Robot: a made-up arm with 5 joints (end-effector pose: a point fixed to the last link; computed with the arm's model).
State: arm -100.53 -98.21 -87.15 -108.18 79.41
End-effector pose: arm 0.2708 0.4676 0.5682 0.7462 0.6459 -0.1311 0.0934
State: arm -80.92 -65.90 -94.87 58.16 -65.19
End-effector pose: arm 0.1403 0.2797 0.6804 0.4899 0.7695 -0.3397 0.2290
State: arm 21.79 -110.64 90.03 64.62 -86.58
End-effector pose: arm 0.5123 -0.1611 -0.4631 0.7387 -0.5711 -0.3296 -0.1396
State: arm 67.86 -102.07 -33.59 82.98 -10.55
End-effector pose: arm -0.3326 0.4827 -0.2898 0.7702 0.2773 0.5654 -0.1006
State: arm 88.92 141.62 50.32 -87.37 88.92
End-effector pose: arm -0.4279 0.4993 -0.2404 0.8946 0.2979 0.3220 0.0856
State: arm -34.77 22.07 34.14 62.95 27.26
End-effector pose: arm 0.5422 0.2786 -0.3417 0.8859 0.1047 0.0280 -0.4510
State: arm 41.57 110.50 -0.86 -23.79 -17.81
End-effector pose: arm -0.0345 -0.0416 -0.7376 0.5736 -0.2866 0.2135 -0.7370
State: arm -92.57 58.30 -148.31 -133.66 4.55
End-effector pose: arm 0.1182 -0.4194 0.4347 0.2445 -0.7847 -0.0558 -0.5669
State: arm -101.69 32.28 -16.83 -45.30 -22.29
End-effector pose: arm 0.5706 0.3680 0.6184 0.5221 0.0191 -0.8464 -0.1031
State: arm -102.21 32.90 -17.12 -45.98 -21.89
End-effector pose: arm 0.5678 0.3672 0.6232 0.5173 0.0145 -0.8495 -0.1030
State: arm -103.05 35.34 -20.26 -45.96 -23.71
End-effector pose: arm 0.5470 0.3437 0.6691 0.4878 0.0351 -0.8616 -0.1361
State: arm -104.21 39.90 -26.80 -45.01 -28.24
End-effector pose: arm 0.4959 0.2837 0.7528 0.4244 0.0863 -0.8774 -0.2066
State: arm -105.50 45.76 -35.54 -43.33 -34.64
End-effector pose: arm 0.4118 0.1872 0.8355 0.3305 0.1565 -0.8830 -0.2944
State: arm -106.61 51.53 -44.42 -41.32 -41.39
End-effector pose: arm 0.3131 0.0793 0.8797 0.2250 0.2250 -0.8718 -0.3724
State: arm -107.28 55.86 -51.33 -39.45 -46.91
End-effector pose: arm 0.2314 -0.0054 0.8840 0.1367 0.2757 -0.8520 -0.4235
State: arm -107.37 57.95 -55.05 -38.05 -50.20
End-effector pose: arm 0.1872 -0.0496 0.8743 0.0869 0.3039 -0.8371 -0.4465
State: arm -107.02 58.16 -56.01 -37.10 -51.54
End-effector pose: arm 0.1761 -0.0622 0.8681 0.0728 0.3163 -0.8312 -0.4514
